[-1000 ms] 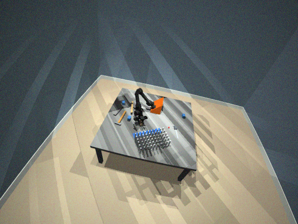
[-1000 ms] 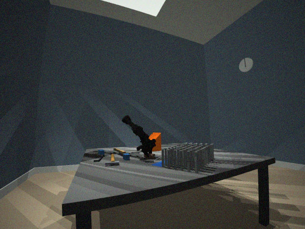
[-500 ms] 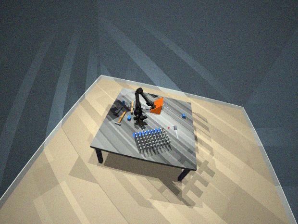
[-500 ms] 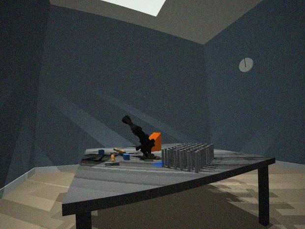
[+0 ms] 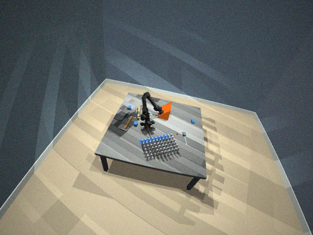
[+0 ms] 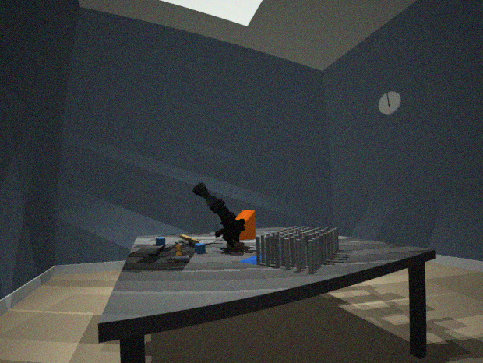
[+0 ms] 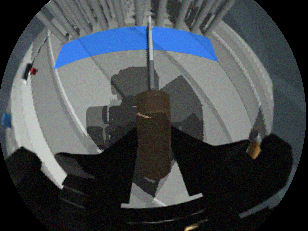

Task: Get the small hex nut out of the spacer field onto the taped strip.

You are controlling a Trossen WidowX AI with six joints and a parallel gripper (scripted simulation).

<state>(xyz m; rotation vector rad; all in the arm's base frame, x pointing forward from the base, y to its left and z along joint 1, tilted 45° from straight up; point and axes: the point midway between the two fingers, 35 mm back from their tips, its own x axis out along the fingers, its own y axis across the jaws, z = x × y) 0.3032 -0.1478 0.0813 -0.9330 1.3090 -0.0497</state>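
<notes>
Now: the hook tool 9 cm ahead of my gripper tip and 5 cm to the left of it. The rest, counted from my gripper tip: blue taped strip (14 cm ahead, 12 cm to the left, 2 cm below); then red thing (2 cm behind, 41 cm to the left, 1 cm below).
</notes>
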